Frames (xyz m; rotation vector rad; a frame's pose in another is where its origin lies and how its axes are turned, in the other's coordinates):
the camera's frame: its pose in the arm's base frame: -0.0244 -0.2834 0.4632 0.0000 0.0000 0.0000
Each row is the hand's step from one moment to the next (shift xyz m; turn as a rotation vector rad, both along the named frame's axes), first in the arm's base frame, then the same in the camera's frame.
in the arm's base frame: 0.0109 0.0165 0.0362 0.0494 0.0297 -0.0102
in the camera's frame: 0.0109 0.0165 0.0362 0.0494 0.0297 -0.0102
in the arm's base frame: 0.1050 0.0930 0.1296 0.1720 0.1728 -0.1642
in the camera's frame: 0.1050 0.0930 0.1296 0.1720 0.1728 -0.1642
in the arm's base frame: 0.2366 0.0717 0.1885 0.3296 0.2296 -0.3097
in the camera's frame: 0.2366 0.0717 0.1885 0.3296 0.2296 -0.3097
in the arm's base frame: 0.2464 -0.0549 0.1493 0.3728 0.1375 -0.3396
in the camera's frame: 0.2464 -0.0549 0.1493 0.3728 0.1375 -0.3396
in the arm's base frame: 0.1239 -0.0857 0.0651 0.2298 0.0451 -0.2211
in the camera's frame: 0.1239 -0.0857 0.0651 0.2298 0.0451 -0.2211
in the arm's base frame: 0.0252 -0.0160 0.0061 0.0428 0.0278 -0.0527
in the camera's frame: 0.0252 -0.0160 0.0061 0.0428 0.0278 -0.0527
